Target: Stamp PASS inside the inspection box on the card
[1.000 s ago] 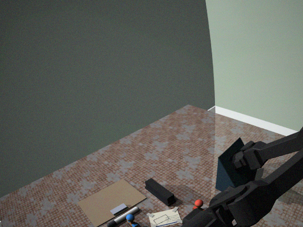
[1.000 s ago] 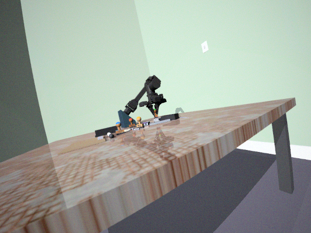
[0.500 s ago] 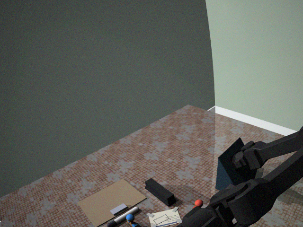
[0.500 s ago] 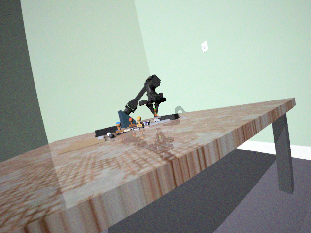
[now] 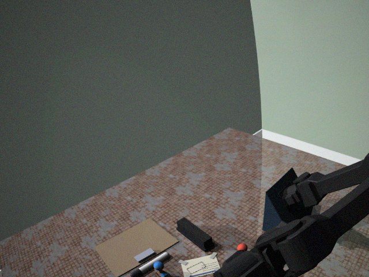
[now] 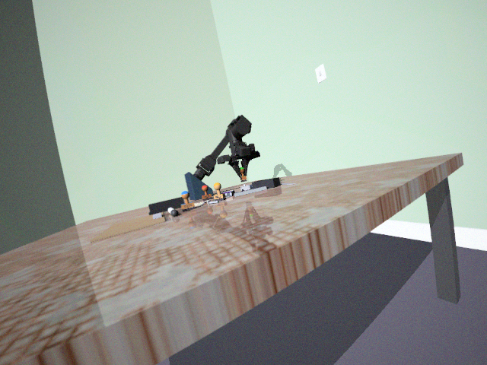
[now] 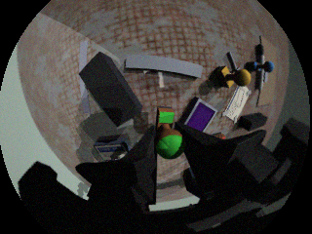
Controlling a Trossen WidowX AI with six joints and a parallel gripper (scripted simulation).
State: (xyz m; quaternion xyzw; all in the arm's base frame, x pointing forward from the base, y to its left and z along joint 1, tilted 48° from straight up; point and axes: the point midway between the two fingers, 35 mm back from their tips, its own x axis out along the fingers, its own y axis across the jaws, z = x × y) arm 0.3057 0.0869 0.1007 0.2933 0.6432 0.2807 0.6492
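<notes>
Now: the purple ink pad 40 mm behind my gripper tip, 80 mm to the right of it and 60 mm below it. The rest, counted from my gripper tip: grey bar: 80 mm ahead, 20 mm to the right, 60 mm below; then green-knobbed stamp: right at my gripper tip; then yellow-knobbed stamp: 50 mm ahead, 140 mm to the right, 50 mm below.
</notes>
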